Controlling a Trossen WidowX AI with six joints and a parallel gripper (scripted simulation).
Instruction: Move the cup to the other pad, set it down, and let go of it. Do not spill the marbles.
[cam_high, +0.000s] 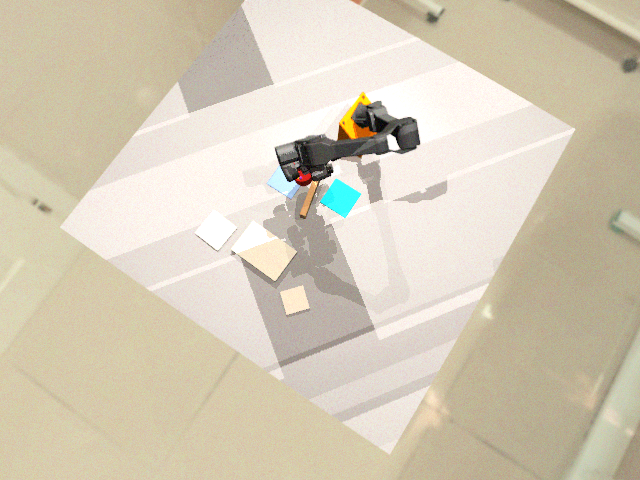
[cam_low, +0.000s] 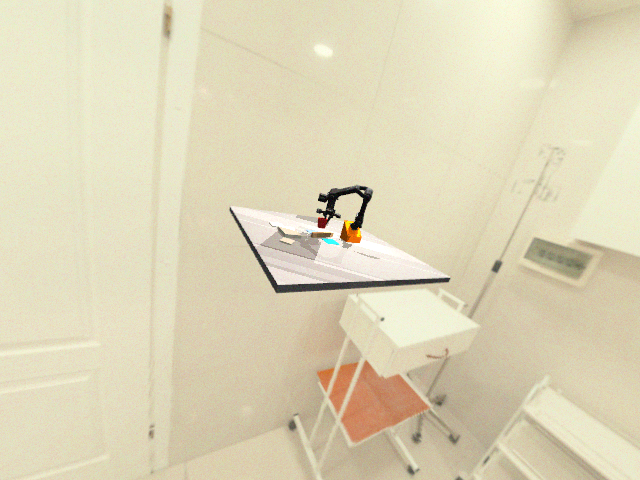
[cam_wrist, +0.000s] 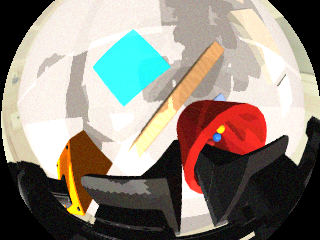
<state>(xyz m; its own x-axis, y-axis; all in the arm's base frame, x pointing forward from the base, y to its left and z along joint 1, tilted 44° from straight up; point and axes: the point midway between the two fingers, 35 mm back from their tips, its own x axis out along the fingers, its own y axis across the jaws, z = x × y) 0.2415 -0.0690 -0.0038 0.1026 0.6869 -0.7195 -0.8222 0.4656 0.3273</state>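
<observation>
My gripper tip is 120 mm to the right of the cyan pad and 110 mm above it. From my gripper tip the other things lie so: red cup 20 mm to the right, 20 mm ahead; pale blue pad 110 mm below, 70 mm to the right, 40 mm ahead; wooden bar 90 mm below, 20 mm to the left, 20 mm ahead.
</observation>
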